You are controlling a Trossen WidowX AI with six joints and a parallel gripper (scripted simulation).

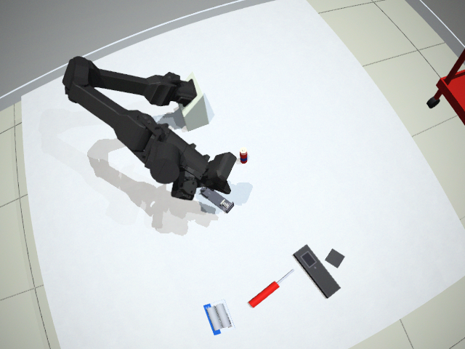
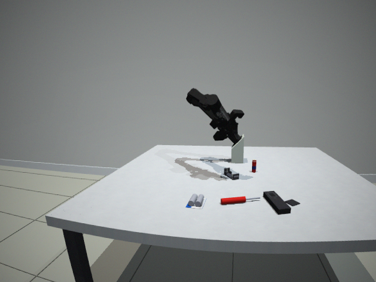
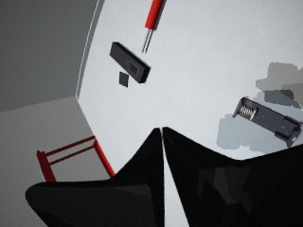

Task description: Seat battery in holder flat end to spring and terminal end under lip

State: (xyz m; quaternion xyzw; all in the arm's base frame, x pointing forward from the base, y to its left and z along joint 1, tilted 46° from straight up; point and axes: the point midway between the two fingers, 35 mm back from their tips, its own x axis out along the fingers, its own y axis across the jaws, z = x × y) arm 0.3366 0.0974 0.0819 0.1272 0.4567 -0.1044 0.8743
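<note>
My gripper tip is 160 mm past the battery, 80 mm to the right of it and 160 mm above it. From my gripper tip the other things lie so: black remote (220 mm ahead, 170 mm to the left, 180 mm below); red-handled screwdriver (220 mm ahead, 50 mm to the left, 180 mm below); battery cover (200 mm ahead, 240 mm to the left, 190 mm below).
</note>
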